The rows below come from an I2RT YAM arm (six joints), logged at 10 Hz.
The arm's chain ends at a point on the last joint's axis. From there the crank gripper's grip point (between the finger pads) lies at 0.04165 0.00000 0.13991 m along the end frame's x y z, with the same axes.
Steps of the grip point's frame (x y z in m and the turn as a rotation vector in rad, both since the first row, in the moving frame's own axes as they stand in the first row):
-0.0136 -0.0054 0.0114 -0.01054 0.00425 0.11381
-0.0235 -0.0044 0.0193 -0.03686 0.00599 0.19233
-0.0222 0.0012 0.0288 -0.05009 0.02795 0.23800
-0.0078 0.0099 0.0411 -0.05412 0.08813 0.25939
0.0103 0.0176 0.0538 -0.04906 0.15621 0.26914
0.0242 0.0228 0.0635 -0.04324 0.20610 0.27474
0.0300 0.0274 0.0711 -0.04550 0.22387 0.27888
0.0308 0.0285 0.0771 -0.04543 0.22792 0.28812
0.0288 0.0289 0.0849 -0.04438 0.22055 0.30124
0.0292 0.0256 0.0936 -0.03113 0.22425 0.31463
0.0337 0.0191 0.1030 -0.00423 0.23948 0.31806
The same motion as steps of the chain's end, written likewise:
-0.0138 -0.0116 0.0116 -0.01054 0.00425 0.11381
-0.0231 -0.0176 0.0198 -0.03686 0.00599 0.19233
-0.0241 -0.0160 0.0304 -0.05009 0.02795 0.23800
-0.0174 -0.0097 0.0458 -0.05412 0.08813 0.25939
-0.0083 -0.0029 0.0623 -0.04906 0.15621 0.26914
-0.0008 0.0019 0.0752 -0.04324 0.20610 0.27474
0.0029 0.0057 0.0841 -0.04550 0.22387 0.27888
0.0033 0.0062 0.0904 -0.04543 0.22792 0.28812
0.0025 0.0062 0.0976 -0.04438 0.22055 0.30124
0.0024 0.0038 0.1065 -0.03113 0.22425 0.31463
0.0044 0.0004 0.1167 -0.00423 0.23948 0.31806

